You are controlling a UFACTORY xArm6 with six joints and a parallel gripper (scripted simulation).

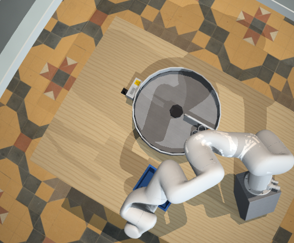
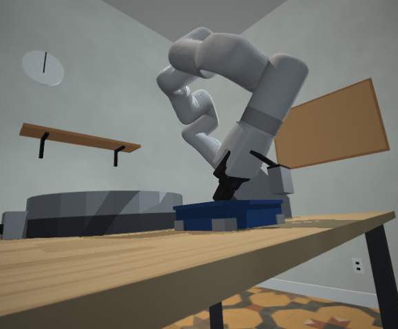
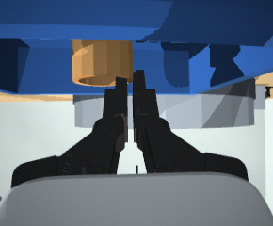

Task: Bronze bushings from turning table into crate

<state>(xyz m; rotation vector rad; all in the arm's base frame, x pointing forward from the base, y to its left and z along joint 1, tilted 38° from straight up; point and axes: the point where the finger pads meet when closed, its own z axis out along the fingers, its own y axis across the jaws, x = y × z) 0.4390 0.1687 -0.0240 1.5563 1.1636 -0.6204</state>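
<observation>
Now: hand 40 mm above the blue crate and 20 mm past it. Also, from my hand: turning table: 380 mm to the right, 20 mm below, 20 mm ahead.
</observation>
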